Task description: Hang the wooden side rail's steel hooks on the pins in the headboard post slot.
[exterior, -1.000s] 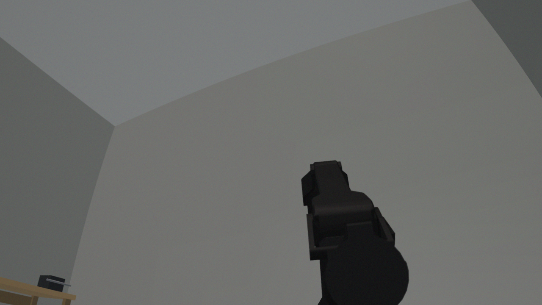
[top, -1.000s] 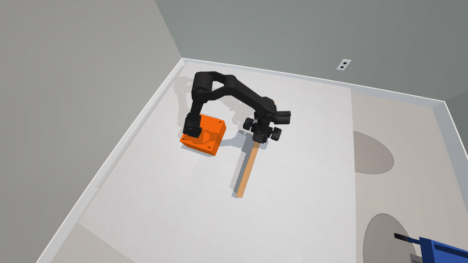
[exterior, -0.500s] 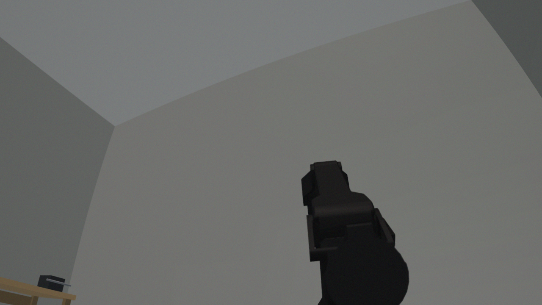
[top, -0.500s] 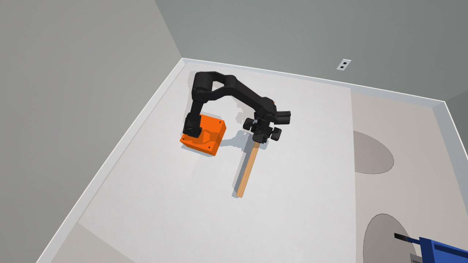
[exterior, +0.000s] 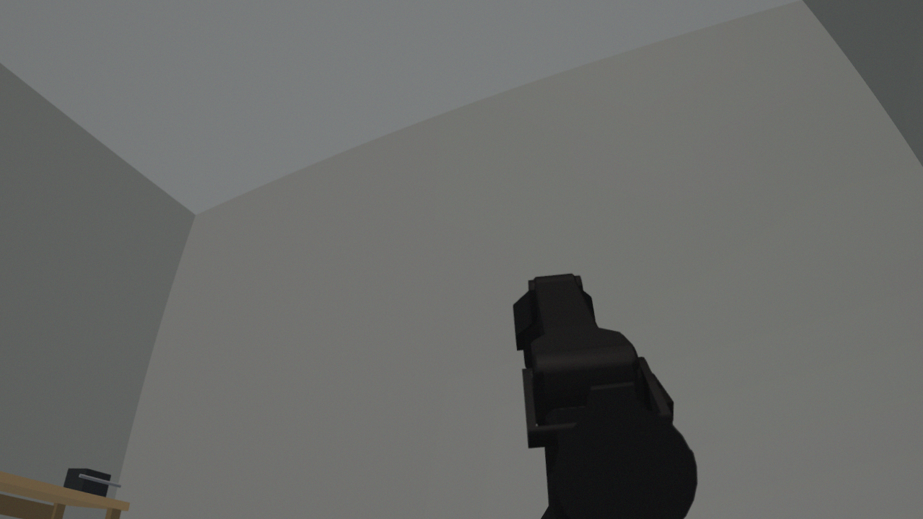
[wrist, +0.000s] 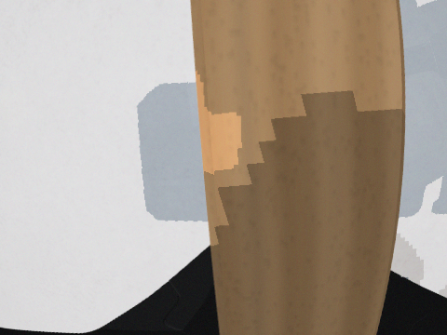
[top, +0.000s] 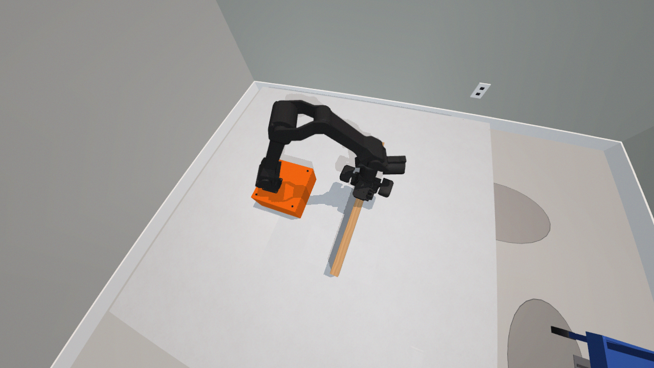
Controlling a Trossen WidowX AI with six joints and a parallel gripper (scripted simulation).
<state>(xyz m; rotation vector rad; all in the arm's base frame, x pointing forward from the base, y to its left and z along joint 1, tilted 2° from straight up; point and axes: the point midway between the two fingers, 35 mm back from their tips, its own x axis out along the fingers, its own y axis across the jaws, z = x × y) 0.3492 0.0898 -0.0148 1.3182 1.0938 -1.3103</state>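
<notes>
Now: the headboard post 11 cm to the left of my gripper tip, 5 cm above it and 1 cm ahead of it.
</notes>
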